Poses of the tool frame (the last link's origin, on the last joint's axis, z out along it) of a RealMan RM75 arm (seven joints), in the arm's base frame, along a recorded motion.
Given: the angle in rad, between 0 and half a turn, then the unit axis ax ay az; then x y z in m.
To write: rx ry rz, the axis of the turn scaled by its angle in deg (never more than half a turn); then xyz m. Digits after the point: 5 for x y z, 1 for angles.
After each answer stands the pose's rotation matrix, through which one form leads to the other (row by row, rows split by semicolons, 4 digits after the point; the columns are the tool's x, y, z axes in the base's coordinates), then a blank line. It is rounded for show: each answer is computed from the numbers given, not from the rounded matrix.
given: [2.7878, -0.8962, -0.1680, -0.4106, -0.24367, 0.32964, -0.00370]
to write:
[-143.1, -26.8, -65.6, -0.24367, 0.32964, -0.00370]
0.6186 0.4341 0.6550; 0.1495 -0.8834 0.4442; 0.7714 -0.1768 -0.6113

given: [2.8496, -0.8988, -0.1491, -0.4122, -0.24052, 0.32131, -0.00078]
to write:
[-146.7, -24.3, -67.3, -0.24052, 0.32131, -0.00078]
0.6238 0.3810 0.6824; 0.1437 -0.9142 0.3791; 0.7682 -0.1384 -0.6250

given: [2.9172, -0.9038, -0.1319, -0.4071, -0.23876, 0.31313, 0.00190]
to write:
[-151.1, -22.0, -68.0, -0.23876, 0.31313, 0.00190]
0.6383 0.3260 0.6973; 0.1449 -0.9406 0.3072; 0.7560 -0.0951 -0.6476

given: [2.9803, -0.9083, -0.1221, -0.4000, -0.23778, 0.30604, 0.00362]
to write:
[-155.1, -20.9, -68.3, -0.23778, 0.30604, 0.00362]
0.6524 0.2846 0.7024; 0.1561 -0.9574 0.2429; 0.7416 -0.0488 -0.6691

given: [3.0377, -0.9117, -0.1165, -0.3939, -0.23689, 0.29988, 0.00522]
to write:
[-158.7, -20.3, -68.6, -0.23689, 0.29988, 0.00522]
0.6634 0.2527 0.7043; 0.1710 -0.9675 0.1861; 0.7284 -0.0030 -0.6851

